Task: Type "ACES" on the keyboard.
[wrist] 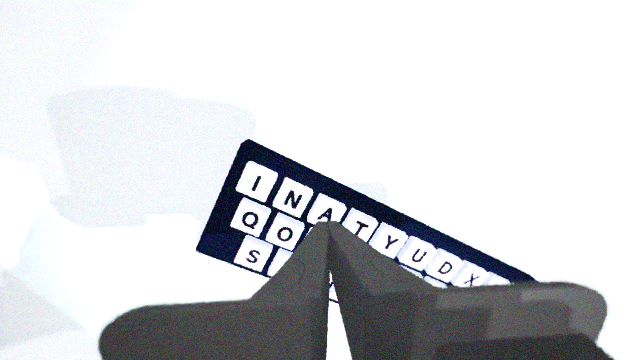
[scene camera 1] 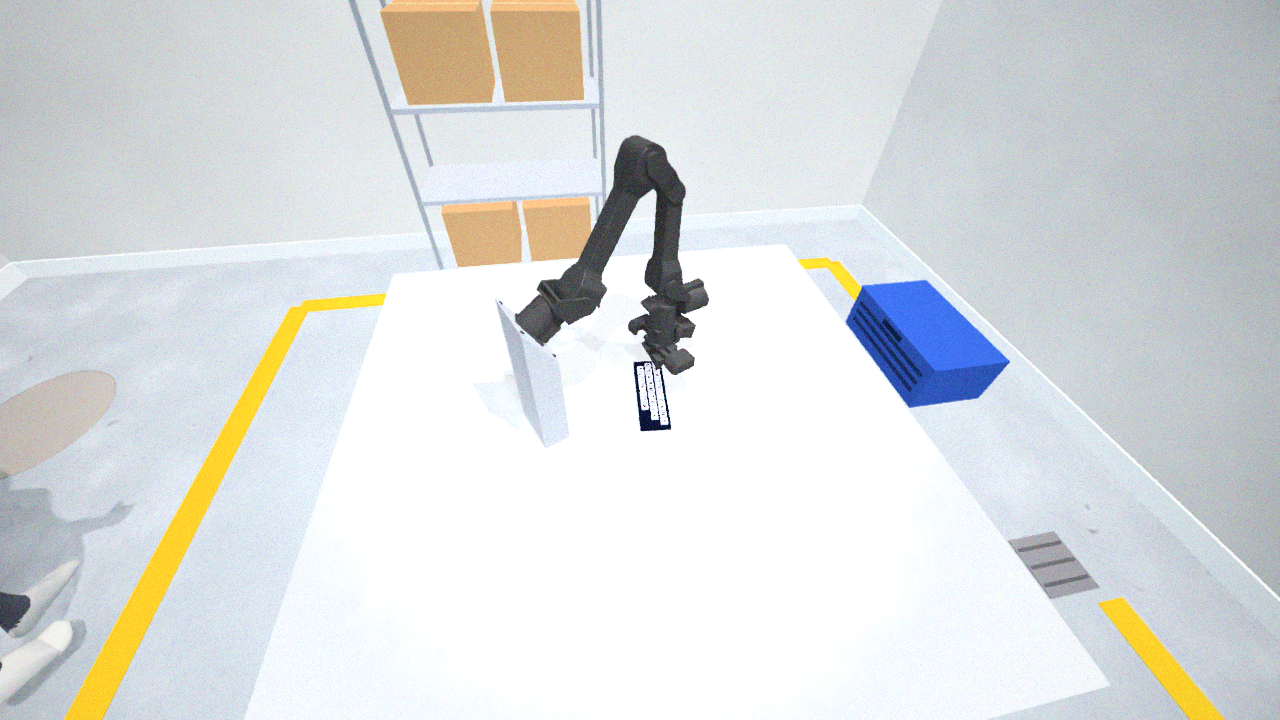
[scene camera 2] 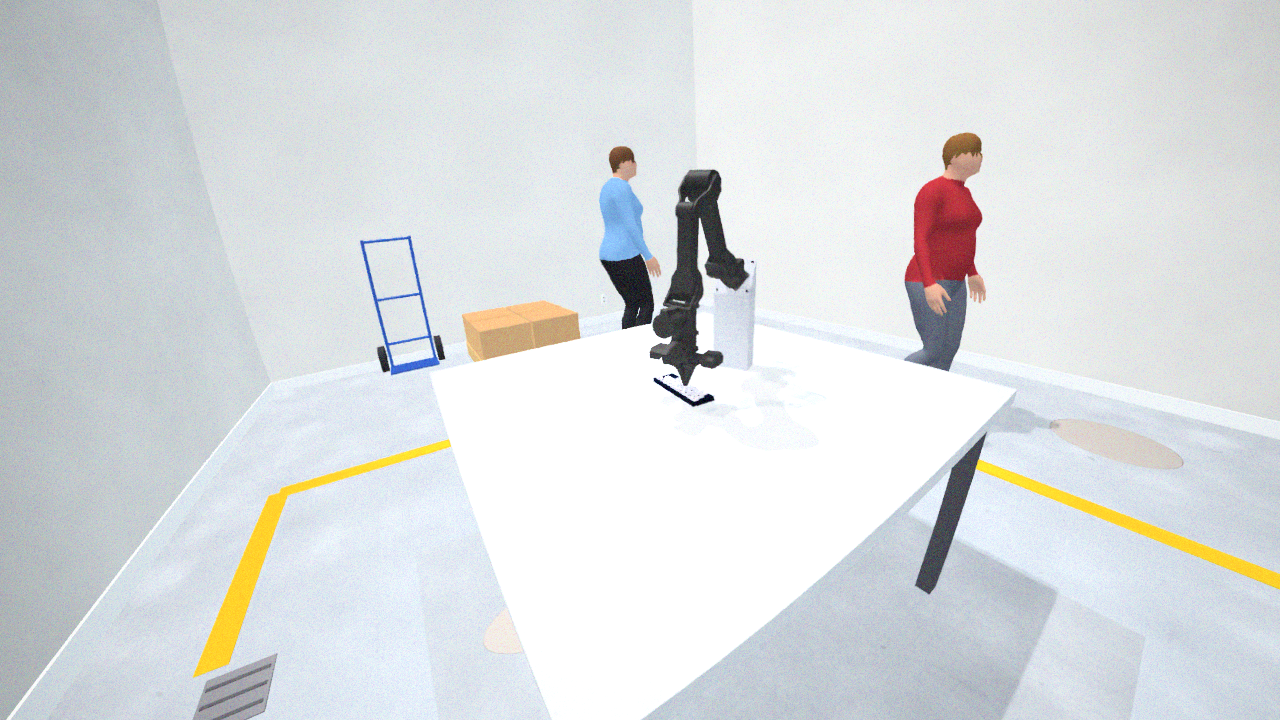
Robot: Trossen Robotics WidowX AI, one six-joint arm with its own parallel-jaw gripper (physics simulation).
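Frame: origin at the arm's base, x ahead, y left, z up, level; metres.
Where they show: gripper, fingertip midpoint: (wrist: 326, 230) (scene camera 1: 658, 368) (scene camera 2: 685, 385); arm's base, link origin: (scene camera 1: 528, 330) (scene camera 2: 735, 277).
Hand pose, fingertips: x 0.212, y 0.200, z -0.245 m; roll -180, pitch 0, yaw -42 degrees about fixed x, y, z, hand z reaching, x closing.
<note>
Each offset is from my fingertips to the top centre of the thing. Level surfaces: height alone.
The dark keyboard {0.003 m back, 0.057 m right, 0.022 m down} (scene camera 1: 646, 421) (scene camera 2: 702, 400) (wrist: 221, 220) with white letter keys lies flat on the white table {0.038 m down} (scene camera 1: 626, 555) (scene camera 2: 626, 501). My gripper (scene camera 2: 686, 382) (wrist: 326, 230) is shut and empty, pointing down over the keyboard. In the wrist view its tips overlap the lower edge of the A key {0.001 m back, 0.004 m right, 0.022 m down} (wrist: 326, 206); whether they touch it I cannot tell. The S key {0.046 m back, 0.007 m left, 0.022 m down} (wrist: 253, 256) shows at the lower left of the keyboard. The C and E keys are hidden behind the fingers. The I, N, T, Y, U, D, X, Q and O keys are readable.
A tall white panel (scene camera 1: 537, 385) (scene camera 2: 735, 331) stands upright beside the keyboard, near the arm's base. A blue box (scene camera 1: 930, 331) is on the floor beyond the table's right edge in scene camera 1. Two people (scene camera 2: 619, 219) (scene camera 2: 946, 223) stand behind the table in scene camera 2.
</note>
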